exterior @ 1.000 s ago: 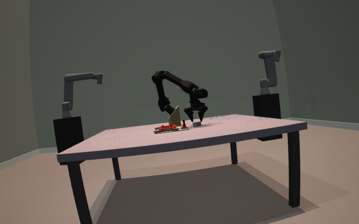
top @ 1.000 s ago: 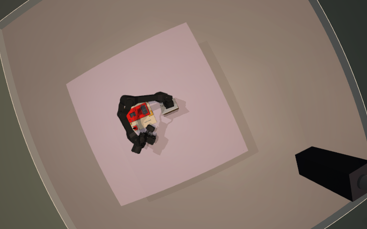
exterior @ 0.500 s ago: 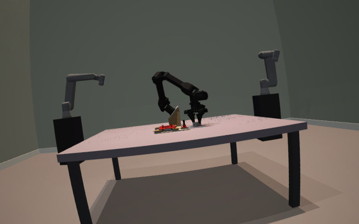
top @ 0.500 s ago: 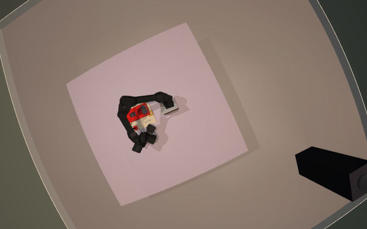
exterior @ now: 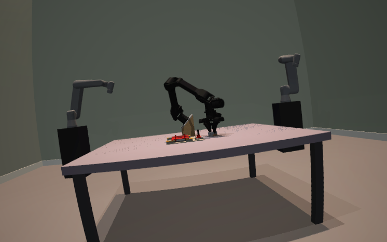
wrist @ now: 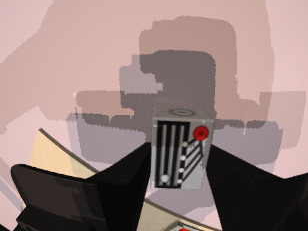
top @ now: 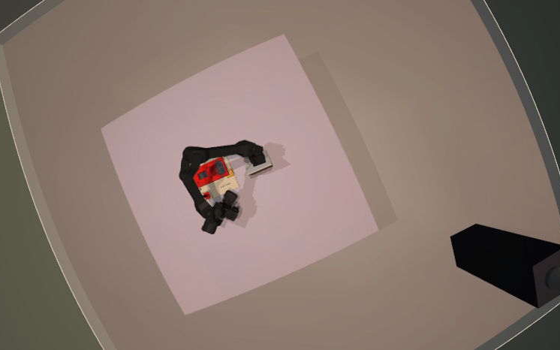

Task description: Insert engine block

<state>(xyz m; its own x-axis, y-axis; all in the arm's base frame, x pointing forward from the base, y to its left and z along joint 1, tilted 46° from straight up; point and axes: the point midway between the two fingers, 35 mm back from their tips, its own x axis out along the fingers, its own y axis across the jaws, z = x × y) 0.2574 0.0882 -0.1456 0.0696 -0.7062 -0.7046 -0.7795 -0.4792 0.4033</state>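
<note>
Right now the base plate is 19 cm to the right of my gripper tip, 5 cm ahead of it and 1 cm below it. From my gripper tip the other things lie so: engine block: 1 cm below.
</note>
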